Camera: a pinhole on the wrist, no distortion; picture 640 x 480 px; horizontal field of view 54.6 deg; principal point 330.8 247.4 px. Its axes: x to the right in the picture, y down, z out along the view. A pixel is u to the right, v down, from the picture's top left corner.
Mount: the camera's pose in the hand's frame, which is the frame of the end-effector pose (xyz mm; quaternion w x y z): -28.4 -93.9 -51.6 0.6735 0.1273 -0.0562 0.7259
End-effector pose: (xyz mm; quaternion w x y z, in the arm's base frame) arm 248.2 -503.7 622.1 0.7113 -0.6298 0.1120 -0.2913
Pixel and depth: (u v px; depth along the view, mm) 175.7 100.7 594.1
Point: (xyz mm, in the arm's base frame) 540.8 -231.4 1106.3
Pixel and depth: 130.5 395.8 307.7
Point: 241.8 -292.6 913.4
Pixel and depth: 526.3 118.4 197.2
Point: 329.6 -398.4 732.9
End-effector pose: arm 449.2 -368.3 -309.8 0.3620 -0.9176 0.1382 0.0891
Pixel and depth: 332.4 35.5 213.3
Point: 548.3 -181.0 -343.4
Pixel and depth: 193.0 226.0 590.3
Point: 596.5 207.6 -437.8
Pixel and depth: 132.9 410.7 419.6
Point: 456.6 109.8 -306.9
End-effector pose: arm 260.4 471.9 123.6 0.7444 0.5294 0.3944 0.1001
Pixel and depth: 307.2 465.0 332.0
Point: 325.5 132.5 36.8
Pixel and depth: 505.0 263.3 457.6
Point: 531.6 136.8 101.5
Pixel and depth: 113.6 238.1 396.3
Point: 394.8 143.5 -136.8
